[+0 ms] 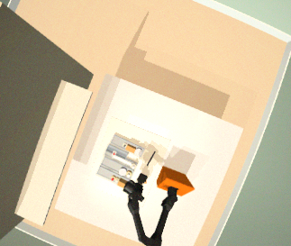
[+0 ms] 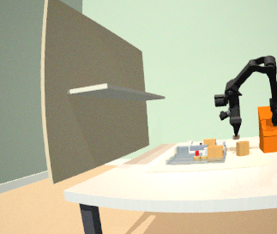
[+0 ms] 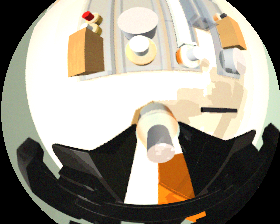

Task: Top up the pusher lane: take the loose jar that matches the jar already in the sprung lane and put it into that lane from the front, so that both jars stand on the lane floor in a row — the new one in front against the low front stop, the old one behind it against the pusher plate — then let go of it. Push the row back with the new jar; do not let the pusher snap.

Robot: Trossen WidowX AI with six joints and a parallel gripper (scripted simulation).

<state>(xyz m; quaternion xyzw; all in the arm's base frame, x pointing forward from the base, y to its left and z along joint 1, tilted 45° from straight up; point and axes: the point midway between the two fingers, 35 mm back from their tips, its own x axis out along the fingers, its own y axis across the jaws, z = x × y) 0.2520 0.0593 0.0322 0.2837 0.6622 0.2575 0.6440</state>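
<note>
My gripper tip is 23 cm short of the grey lane tray, 10 cm to the left of it and 8 cm above it. The rest, counted from my gripper tip: shelf: 59 cm ahead, 27 cm above, 6 cm to the right.
</note>
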